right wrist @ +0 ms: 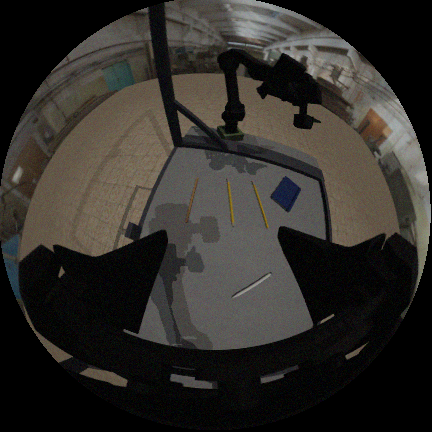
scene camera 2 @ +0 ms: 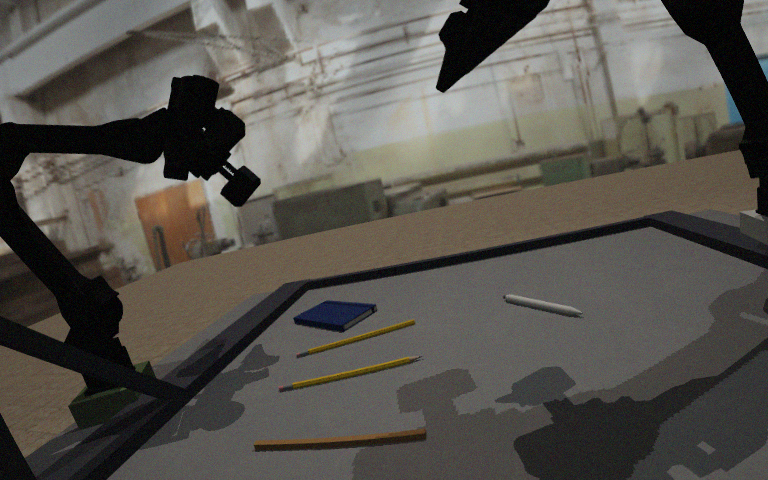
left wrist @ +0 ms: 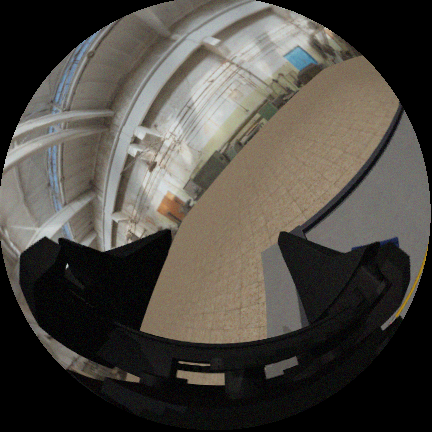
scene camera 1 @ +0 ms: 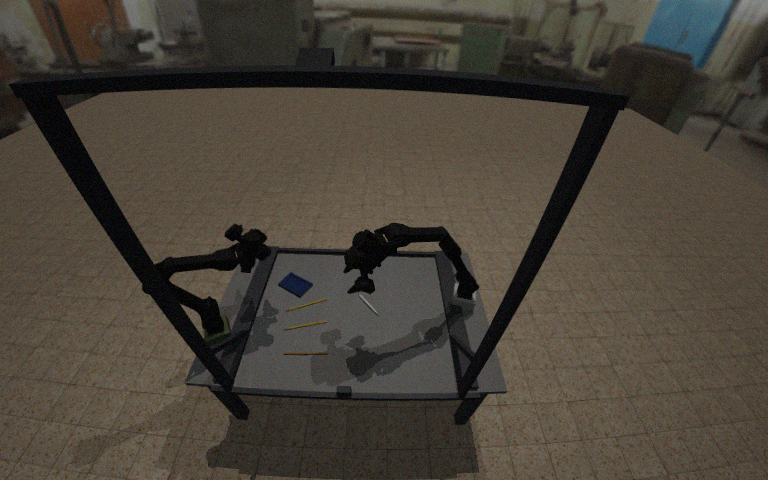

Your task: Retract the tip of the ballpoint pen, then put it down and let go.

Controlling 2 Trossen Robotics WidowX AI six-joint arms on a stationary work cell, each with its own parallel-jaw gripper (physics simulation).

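Places are measured from the left arm's base along level axes (x ahead, y left, z up), in metres.
Pixels of known places: left gripper, fingertip midpoint: [right wrist: 320, 109] [scene camera 2: 225, 166] [left wrist: 226, 236]; right gripper, fingertip midpoint: [right wrist: 223, 234] [scene camera 2: 449, 82] [scene camera 1: 346, 282]; left arm's base at its link origin: [right wrist: 230, 129] [scene camera 1: 215, 327]; right arm's base at its link origin: [scene camera 1: 465, 293].
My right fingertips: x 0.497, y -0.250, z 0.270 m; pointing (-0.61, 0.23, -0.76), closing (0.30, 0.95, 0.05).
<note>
For each thing: its top centre in the pictures, then the offset to it from my right fingertips. Level surfaces: height alone.
- white ballpoint pen at its top centre: [scene camera 2: 540, 299] [right wrist: 253, 285] [scene camera 1: 368, 303] 0.135 m ahead, 0.079 m left, 0.297 m down
- grey table at its surface level: 0.310 m down
- blue notebook at its top centre: [scene camera 2: 333, 311] [right wrist: 287, 191] [scene camera 1: 295, 283] 0.117 m back, 0.346 m left, 0.298 m down
- orange-brown stick at its top centre: [scene camera 2: 334, 439] [right wrist: 191, 197] [scene camera 1: 305, 352] 0.202 m back, 0.012 m right, 0.303 m down
The white ballpoint pen [scene camera 1: 368, 304] [scene camera 2: 542, 305] [right wrist: 251, 285] lies slanted on the grey table [scene camera 1: 407, 288] [scene camera 2: 623, 271]. Its narrow tip points toward the lower right in scene camera 2; whether the point is out is too small to tell. My right gripper [scene camera 1: 347, 281] [right wrist: 223, 234] is open and empty, raised above the table, with the pen showing low between its fingers in the right wrist view. My left gripper [left wrist: 226, 236] is open and empty, held up near the table's left edge, far from the pen.
A blue notebook [scene camera 1: 295, 284] [scene camera 2: 335, 315] [right wrist: 286, 194] lies at the back left. Two yellow pencils [scene camera 2: 361, 337] [scene camera 2: 353, 374] and an orange-brown stick [scene camera 1: 304, 353] [scene camera 2: 339, 439] lie left of the pen in scene camera 1. Dark frame posts [scene camera 1: 538, 243] rise at the table's sides.
</note>
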